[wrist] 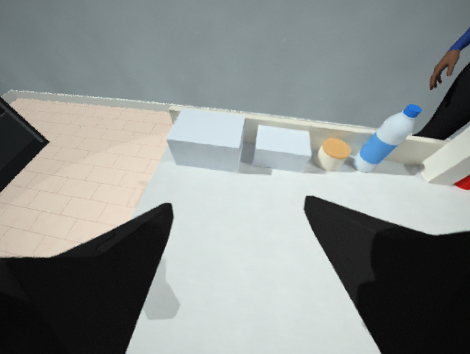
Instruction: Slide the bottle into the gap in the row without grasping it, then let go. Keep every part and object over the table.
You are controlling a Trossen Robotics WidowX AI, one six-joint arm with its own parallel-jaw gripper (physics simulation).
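Frame: origin at the arm's base, x ahead, y left, z up, level; metres.
Where they show: gripper, between the fingertips: (pixel 239 206).
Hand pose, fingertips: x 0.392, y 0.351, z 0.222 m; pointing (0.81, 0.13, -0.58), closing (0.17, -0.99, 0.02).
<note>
After its pixels a point has its place.
The bottle (pixel 384 141) {z 0.003, x 0.724, y -0.008 m}, clear-white with a blue label and blue cap, stands in the row at the back right, against the low cream rail. To its left stands a cream jar (pixel 332 154) {z -0.057, x 0.715, y 0.105 m} with an orange lid, with a narrow space between them. Further left are a smaller pale box (pixel 282 149) {z -0.045, x 0.702, y 0.252 m} and a larger pale box (pixel 207 140) {z -0.015, x 0.678, y 0.456 m}, with a narrow space between them. A wider space lies right of the bottle, before a white block. My gripper (pixel 239 206) {z 0.222, x 0.392, y 0.351 m} is open and empty, in front of the row and apart from it.
The cream rail (pixel 350 132) {z -0.029, x 0.785, y 0.050 m} runs behind the row on the white table (pixel 240 260) {z -0.125, x 0.418, y 0.338 m}. A white block (pixel 447 159) {z -0.041, x 0.731, y -0.229 m} with a red part beside it stands at the right edge. A dark object (pixel 17 142) shows at the left, over tiled floor. A person's hand (pixel 444 67) shows at the upper right.
</note>
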